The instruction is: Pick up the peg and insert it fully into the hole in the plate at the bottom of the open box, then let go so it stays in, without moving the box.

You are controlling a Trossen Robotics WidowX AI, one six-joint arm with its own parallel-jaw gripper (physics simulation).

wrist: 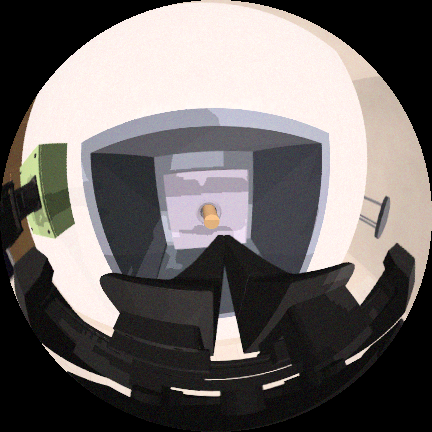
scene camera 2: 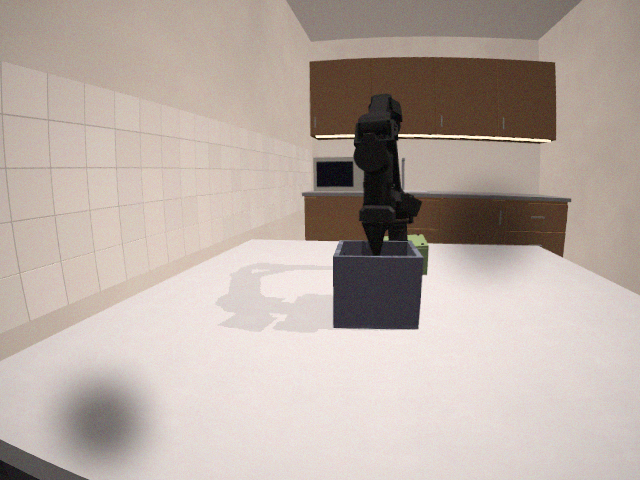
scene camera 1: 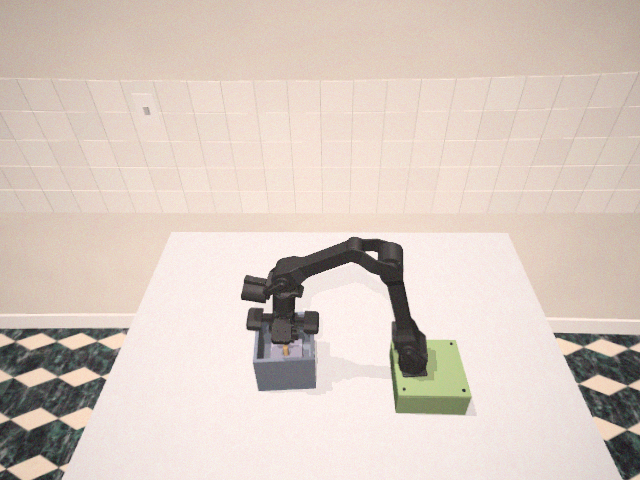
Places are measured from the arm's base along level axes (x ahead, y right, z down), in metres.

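Where they show: gripper, between the fingertips: [wrist: 222,240]; arm's base, origin of its link: [wrist: 34,194] [scene camera 1: 412,366].
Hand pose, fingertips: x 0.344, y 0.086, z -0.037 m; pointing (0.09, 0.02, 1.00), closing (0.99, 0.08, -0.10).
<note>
Things, the pixels of their top centre, and the offset from my fingertips. Level surfaces: height alone.
- orange peg, centre of its top: [wrist: 211,221] [scene camera 1: 285,346] dx -0.005, dy -0.001, dz +0.032 m
- pale lilac plate, centre of its top: [wrist: 208,212] [scene camera 1: 286,352] dx -0.006, dy +0.000, dz +0.059 m
- open grey-blue box, centre of its top: [wrist: 217,256] [scene camera 2: 376,247] [scene camera 1: 284,335] dx -0.006, dy +0.000, dz -0.018 m
- white table, height of its surface: dz +0.120 m
The orange peg [scene camera 1: 285,350] [wrist: 210,218] stands in the hole of the pale lilac plate [scene camera 1: 296,349] [wrist: 232,202] at the bottom of the box, with its upper part sticking up out of the hole. In the wrist view it looks close to upright; how deep it sits I cannot tell. The open grey-blue box [scene camera 1: 285,374] [scene camera 2: 376,291] [wrist: 287,200] stands on the table. My gripper [scene camera 2: 377,253] [wrist: 222,240] is shut and empty. Its fingertips are at about the height of the box's rim, above the peg and apart from it. In scene camera 2 the peg is hidden by the box wall.
The box's four walls rise around the peg and plate. The arm's base stands on a green block [scene camera 1: 447,366] [scene camera 2: 424,253] [wrist: 56,192] to the right of the box in scene camera 1. The white table [scene camera 1: 206,423] [scene camera 2: 258,392] carries both.
</note>
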